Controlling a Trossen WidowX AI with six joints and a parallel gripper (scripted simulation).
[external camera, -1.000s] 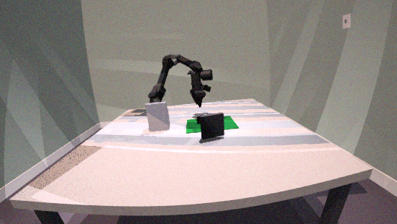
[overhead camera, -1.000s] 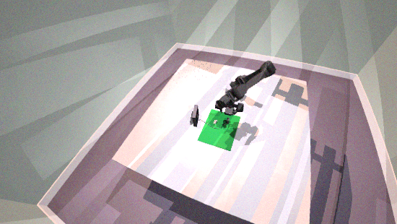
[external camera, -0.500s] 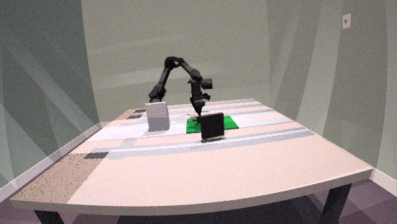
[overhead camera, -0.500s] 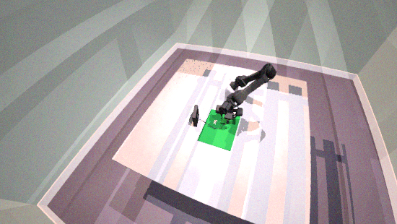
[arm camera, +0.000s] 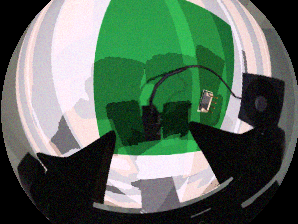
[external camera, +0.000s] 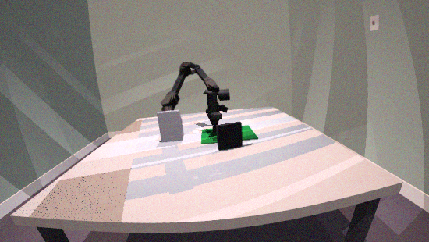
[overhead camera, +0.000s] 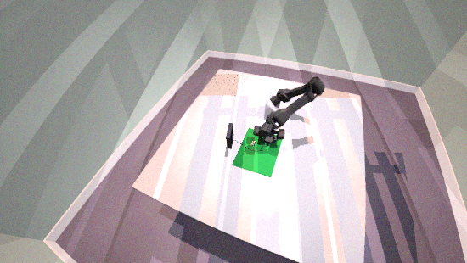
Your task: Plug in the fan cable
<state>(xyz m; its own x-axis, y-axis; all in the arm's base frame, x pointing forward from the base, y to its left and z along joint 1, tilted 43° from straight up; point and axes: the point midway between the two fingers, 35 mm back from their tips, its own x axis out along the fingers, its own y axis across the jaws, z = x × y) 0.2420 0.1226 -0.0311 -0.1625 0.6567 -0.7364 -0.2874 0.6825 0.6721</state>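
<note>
Now: the dark plug 1 cm below my gripper tip. Also, from my gripper tip: green board 8 cm ahead, 3 cm to the right, 5 cm below; then black fan 9 cm ahead, 21 cm to the right, 2 cm above.
</note>
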